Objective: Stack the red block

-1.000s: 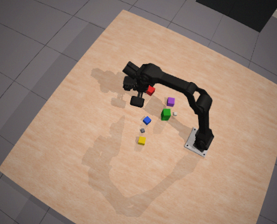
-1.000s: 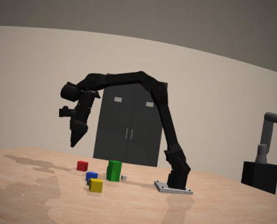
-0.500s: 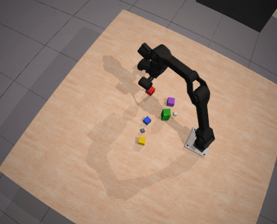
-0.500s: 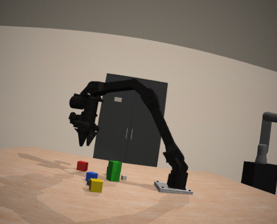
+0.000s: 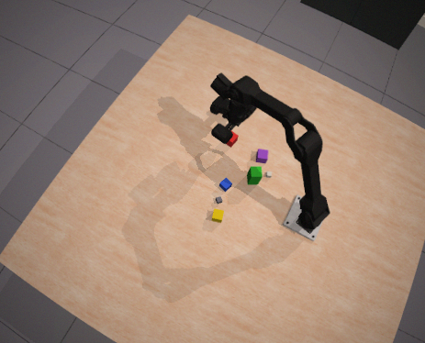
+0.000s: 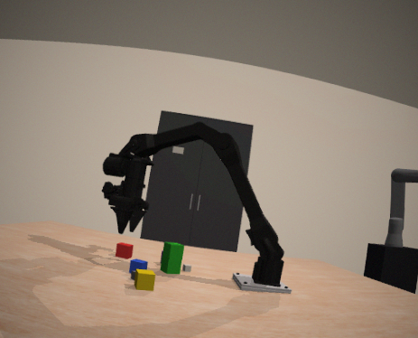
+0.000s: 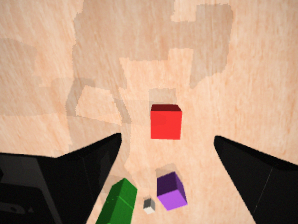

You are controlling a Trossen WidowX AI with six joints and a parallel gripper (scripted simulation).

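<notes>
Right now my gripper tip is 50 mm above the red block. Round my gripper tip: blue block 150 mm to the left, 100 mm behind, 60 mm below; then green block 160 mm behind, 70 mm to the left, 50 mm below; then purple block 130 mm behind, 50 mm below, 20 mm to the right.
</notes>
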